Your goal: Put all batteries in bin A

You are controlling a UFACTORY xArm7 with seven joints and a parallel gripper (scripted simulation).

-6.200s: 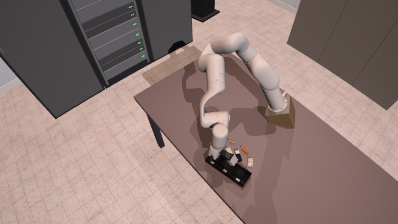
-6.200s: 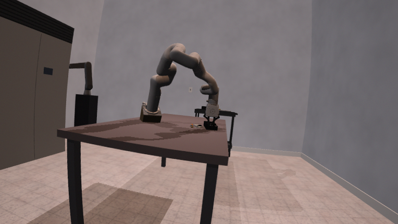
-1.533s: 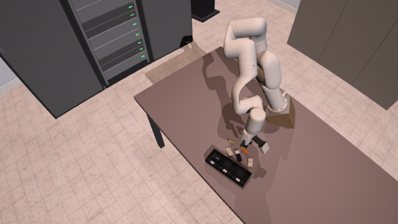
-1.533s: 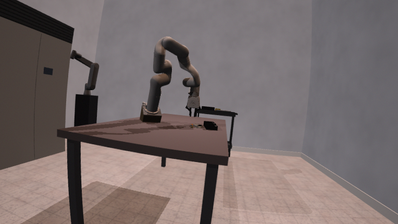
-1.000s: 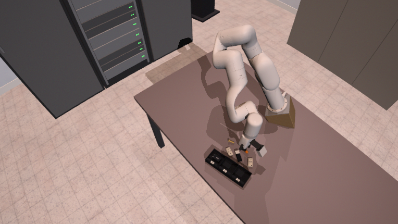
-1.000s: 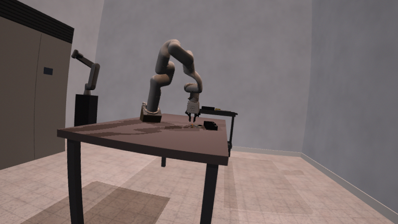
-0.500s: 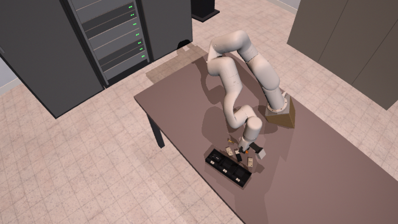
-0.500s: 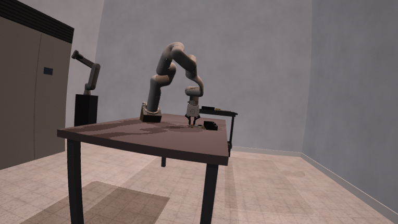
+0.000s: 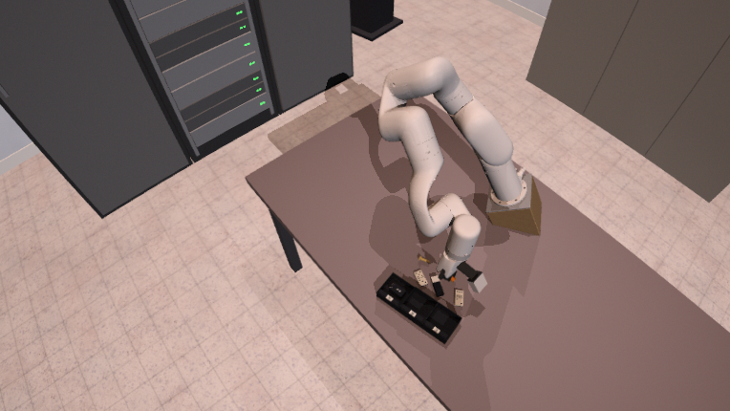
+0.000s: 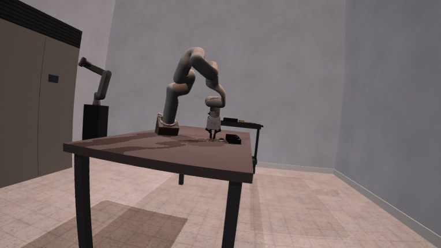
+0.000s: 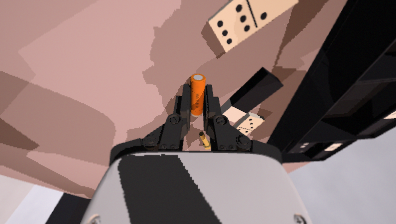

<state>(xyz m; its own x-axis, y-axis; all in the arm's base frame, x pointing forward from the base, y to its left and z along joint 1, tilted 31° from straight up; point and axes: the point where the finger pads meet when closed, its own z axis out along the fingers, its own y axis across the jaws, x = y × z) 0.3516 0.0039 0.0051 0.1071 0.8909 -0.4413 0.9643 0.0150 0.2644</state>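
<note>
Now: the black-and-white stick 5 cm ahead of my hand, 2 cm below it and 1 cm to the right of it. Also, from my hand: black bin row (15 cm ahead, 1 cm to the right); then brass bolt (10 cm to the right, 2 cm below, 1 cm ahead); then orange battery (2 cm below).
</note>
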